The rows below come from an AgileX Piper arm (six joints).
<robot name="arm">
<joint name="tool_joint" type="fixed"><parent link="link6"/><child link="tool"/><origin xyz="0 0 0" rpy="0 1.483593 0"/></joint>
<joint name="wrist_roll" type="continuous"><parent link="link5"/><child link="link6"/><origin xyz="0.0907 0 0.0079" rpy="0 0 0"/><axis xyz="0.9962 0 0.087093"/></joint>
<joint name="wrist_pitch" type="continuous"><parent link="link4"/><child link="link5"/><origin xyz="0 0 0" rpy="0 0 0"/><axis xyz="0 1 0"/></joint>
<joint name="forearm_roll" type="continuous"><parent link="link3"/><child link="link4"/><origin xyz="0.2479 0 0.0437" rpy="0 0 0"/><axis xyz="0.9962 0 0.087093"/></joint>
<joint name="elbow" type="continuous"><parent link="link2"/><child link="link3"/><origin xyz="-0.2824 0 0.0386" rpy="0 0 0"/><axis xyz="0 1 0"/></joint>
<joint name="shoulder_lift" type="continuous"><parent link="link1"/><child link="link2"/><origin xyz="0 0 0" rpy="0 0 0"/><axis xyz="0 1 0"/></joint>
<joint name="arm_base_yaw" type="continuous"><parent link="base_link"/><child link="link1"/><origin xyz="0 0 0.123" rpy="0 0 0"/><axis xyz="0 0 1"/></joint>
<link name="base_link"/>
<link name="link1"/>
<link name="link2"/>
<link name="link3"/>
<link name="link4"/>
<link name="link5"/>
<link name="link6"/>
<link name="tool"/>
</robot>
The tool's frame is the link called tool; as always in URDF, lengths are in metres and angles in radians. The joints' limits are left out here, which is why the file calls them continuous.
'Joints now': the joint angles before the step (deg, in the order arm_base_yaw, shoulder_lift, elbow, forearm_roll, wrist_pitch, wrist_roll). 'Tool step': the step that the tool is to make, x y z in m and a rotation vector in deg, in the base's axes. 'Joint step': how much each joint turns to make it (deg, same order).
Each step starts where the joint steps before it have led.
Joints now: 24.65 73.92 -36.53 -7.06 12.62 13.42
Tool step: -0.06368 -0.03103 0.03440 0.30 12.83 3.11
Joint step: -5.30 -16.84 0.00 18.60 29.34 -18.82
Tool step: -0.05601 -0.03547 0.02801 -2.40 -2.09 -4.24
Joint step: -6.97 -16.72 0.00 -3.48 15.54 0.38
